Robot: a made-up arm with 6 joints. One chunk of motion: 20 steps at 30 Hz.
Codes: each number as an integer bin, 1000 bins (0 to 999) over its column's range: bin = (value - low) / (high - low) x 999, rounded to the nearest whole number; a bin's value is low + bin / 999 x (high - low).
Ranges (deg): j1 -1.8..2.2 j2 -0.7..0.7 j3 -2.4..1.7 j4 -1.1..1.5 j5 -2.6..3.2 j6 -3..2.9
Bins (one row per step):
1: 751 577 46 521 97 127
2: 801 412 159 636 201 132
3: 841 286 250 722 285 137
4: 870 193 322 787 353 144
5: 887 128 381 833 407 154
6: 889 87 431 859 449 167
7: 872 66 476 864 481 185
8: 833 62 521 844 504 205
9: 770 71 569 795 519 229
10: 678 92 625 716 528 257
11: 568 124 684 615 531 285
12: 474 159 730 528 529 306
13: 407 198 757 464 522 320
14: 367 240 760 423 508 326
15: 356 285 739 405 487 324
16: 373 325 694 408 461 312
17: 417 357 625 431 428 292
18: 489 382 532 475 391 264
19: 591 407 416 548 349 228
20: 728 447 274 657 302 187
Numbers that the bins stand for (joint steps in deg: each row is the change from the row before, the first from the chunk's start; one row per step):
1: 1.207 0.109 -2.211 0.256 -2.037 -2.250
2: 1.407 -0.123 -1.747 0.555 -1.433 -2.220
3: 1.567 -0.299 -1.374 0.779 -0.945 -2.191
4: 1.683 -0.430 -1.078 0.948 -0.551 -2.150
5: 1.752 -0.521 -0.836 1.068 -0.237 -2.090
6: 1.760 -0.578 -0.631 1.136 0.007 -2.014
7: 1.691 -0.608 -0.446 1.149 0.193 -1.907
8: 1.535 -0.613 -0.262 1.097 0.326 -1.789
9: 1.283 -0.601 -0.065 0.969 0.413 -1.648
10: 0.915 -0.571 0.165 0.763 0.465 -1.482
11: 0.474 -0.526 0.407 0.501 0.483 -1.317
12: 0.098 -0.477 0.596 0.274 0.471 -1.193
13: -0.170 -0.423 0.707 0.108 0.431 -1.110
14: -0.331 -0.364 0.719 0.001 0.349 -1.075
15: -0.375 -0.301 0.633 -0.046 0.227 -1.086
16: -0.307 -0.245 0.448 -0.038 0.076 -1.157
17: -0.130 -0.200 0.165 0.022 -0.115 -1.275
18: 0.158 -0.165 -0.217 0.136 -0.330 -1.441
19: 0.566 -0.130 -0.693 0.326 -0.574 -1.653
20: 1.115 -0.074 -1.275 0.610 -0.847 -1.896

